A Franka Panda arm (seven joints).
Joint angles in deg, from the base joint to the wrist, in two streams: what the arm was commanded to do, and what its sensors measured. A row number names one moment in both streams.
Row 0, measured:
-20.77, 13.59, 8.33, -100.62, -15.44, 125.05, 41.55
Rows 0 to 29, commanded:
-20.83, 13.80, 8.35, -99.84, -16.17, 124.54, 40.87
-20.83, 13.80, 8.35, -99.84, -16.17, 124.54, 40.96
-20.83, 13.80, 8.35, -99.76, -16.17, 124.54, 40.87
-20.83, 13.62, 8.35, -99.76, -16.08, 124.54, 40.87
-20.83, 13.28, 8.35, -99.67, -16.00, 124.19, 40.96
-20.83, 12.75, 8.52, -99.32, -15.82, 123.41, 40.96
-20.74, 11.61, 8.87, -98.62, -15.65, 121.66, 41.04
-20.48, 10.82, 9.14, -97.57, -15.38, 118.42, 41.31
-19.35, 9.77, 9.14, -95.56, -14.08, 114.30, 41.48
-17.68, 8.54, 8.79, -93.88, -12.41, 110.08, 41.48
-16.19, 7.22, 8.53, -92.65, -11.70, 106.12, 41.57
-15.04, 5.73, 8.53, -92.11, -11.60, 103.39, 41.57
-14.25, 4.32, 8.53, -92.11, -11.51, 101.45, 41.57
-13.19, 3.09, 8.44, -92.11, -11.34, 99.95, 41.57
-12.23, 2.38, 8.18, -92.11, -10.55, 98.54, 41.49
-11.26, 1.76, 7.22, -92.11, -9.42, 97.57, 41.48
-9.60, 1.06, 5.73, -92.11, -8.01, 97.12, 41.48
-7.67, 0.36, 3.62, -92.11, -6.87, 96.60, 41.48
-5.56, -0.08, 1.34, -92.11, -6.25, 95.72, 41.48
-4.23, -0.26, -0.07, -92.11, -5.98, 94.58, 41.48
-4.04, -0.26, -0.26, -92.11, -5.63, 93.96, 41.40
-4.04, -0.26, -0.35, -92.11, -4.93, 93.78, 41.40
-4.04, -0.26, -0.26, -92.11, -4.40, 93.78, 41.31
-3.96, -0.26, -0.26, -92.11, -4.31, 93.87, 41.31
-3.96, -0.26, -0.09, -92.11, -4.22, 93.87, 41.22
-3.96, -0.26, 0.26, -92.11, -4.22, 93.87, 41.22
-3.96, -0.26, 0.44, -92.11, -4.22, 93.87, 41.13
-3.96, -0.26, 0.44, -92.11, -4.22, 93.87, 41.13
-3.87, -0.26, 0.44, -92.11, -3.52, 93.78, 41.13
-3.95, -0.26, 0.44, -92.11, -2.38, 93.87, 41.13
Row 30, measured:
-4.13, 0.33, 0.45, -91.86, -4.78, 94.83, 41.60
